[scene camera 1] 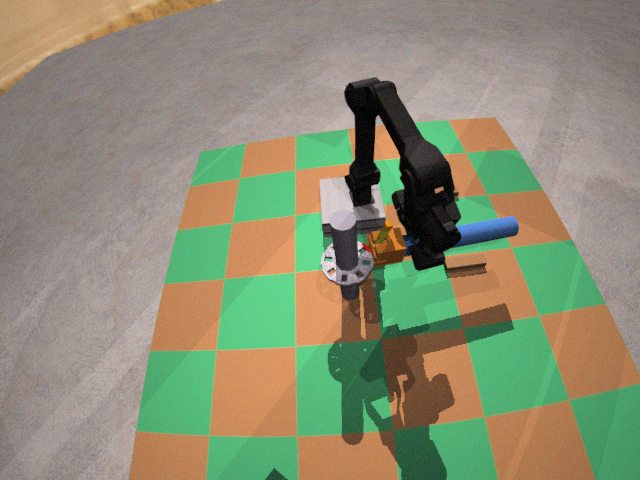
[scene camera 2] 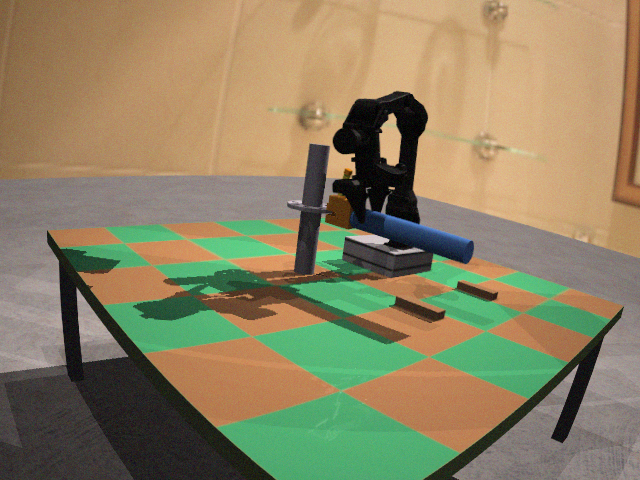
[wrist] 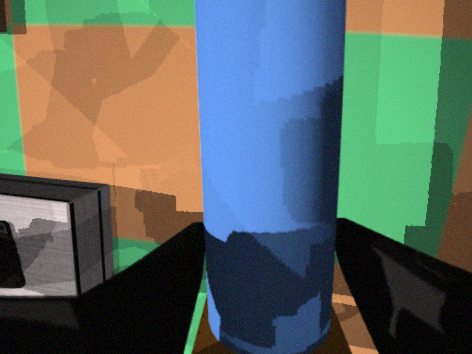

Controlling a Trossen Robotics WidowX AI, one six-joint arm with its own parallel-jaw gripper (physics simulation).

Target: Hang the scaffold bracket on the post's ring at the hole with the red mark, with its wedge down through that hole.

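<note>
The bracket has a blue tube [scene camera 1: 488, 230] [scene camera 2: 431, 238] [wrist: 267, 125], an orange head [scene camera 1: 391, 251] [scene camera 2: 338, 211] and a yellow-orange wedge [scene camera 1: 384, 233] [scene camera 2: 347, 172] standing up out of the head. My gripper [scene camera 1: 417, 248] [scene camera 2: 368, 212] [wrist: 268, 230] is shut on the blue tube near the head and holds it above the table. The grey post [scene camera 1: 345, 245] [scene camera 2: 314, 178] stands upright with a pale holed ring [scene camera 1: 353, 280] [scene camera 2: 294, 205] around it. The red mark [scene camera 1: 366, 247] is on the ring's side facing the head. The head is close beside the ring at about its height; contact and the wedge's lower end are hidden.
The arm's grey base block [scene camera 1: 333, 204] [scene camera 2: 385, 258] [wrist: 91, 240] stands behind the post. Two low brown rests [scene camera 2: 419, 308] [scene camera 2: 476, 290] lie on the checkered table [scene camera 1: 253, 387] [scene camera 2: 289, 392]; one rest [scene camera 1: 465, 265] also shows beside the gripper in the first scene view.
</note>
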